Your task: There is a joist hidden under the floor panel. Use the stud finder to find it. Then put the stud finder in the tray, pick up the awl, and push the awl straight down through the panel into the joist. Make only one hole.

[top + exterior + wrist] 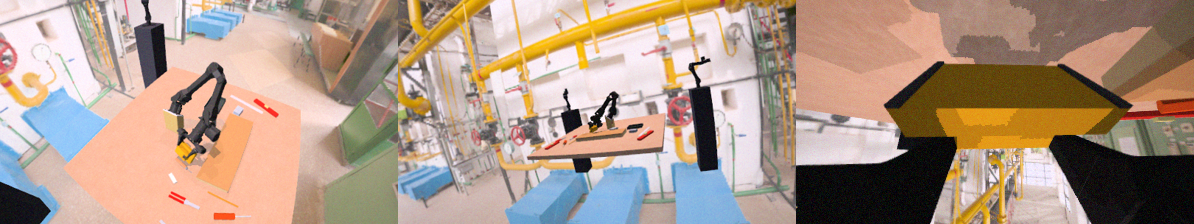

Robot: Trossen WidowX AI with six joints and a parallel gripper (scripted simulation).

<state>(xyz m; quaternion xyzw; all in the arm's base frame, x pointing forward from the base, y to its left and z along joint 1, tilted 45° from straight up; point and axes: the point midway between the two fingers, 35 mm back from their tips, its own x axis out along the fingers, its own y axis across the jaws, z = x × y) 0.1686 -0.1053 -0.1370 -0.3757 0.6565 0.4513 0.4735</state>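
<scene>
Right now the yellow stud finder is 1 cm ahead of my gripper tip and 1 cm below it. From my gripper tip the other things lie so: white block 1 cm ahead, 13 cm to the right, 7 cm below; awl 4 cm ahead, 4 cm to the right, 7 cm below; pencil 29 cm ahead, 13 cm to the right, 7 cm below.
</scene>
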